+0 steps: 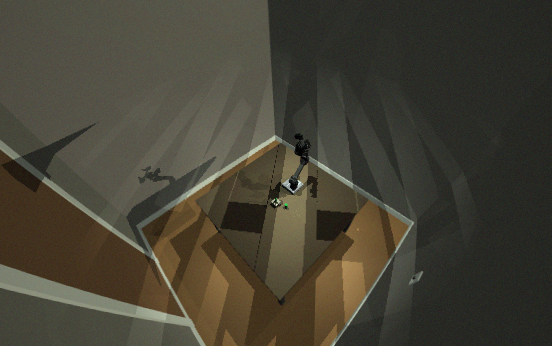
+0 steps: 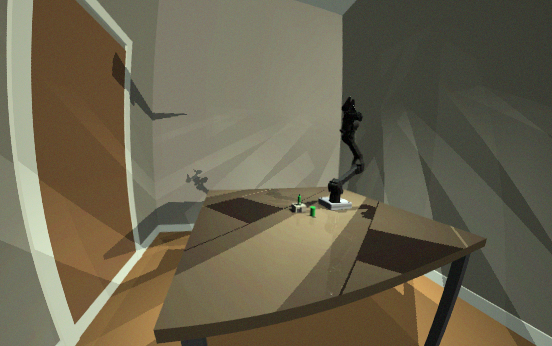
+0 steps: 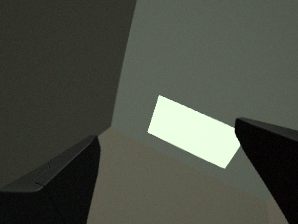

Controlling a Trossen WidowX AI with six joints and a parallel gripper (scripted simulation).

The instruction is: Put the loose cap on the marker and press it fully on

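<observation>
Now: gripper tip 250 mm short of the green cap, 60 mm to the right of it and 680 mm above it. The rest, counted from my gripper tip: pale holder block 300 mm ahead, 40 mm to the right, 690 mm below.
</observation>
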